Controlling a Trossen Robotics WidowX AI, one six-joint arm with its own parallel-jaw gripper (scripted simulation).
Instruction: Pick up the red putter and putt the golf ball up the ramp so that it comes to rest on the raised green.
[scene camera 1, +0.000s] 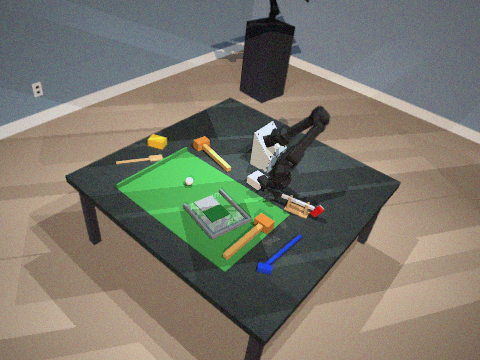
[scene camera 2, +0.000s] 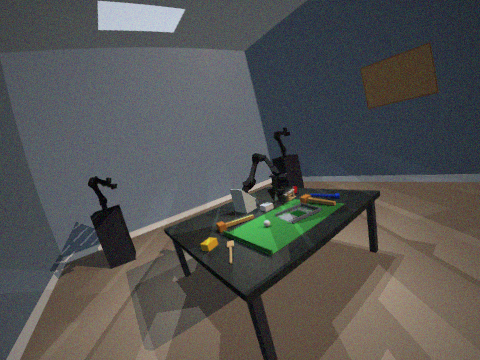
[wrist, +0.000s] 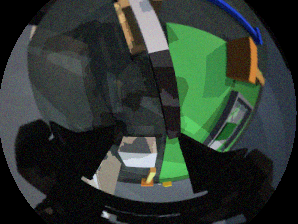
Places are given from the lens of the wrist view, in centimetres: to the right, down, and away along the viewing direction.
gripper (wrist: 150, 132): 0, 3, 9
white block (wrist: 135, 151): -2, 8, 12
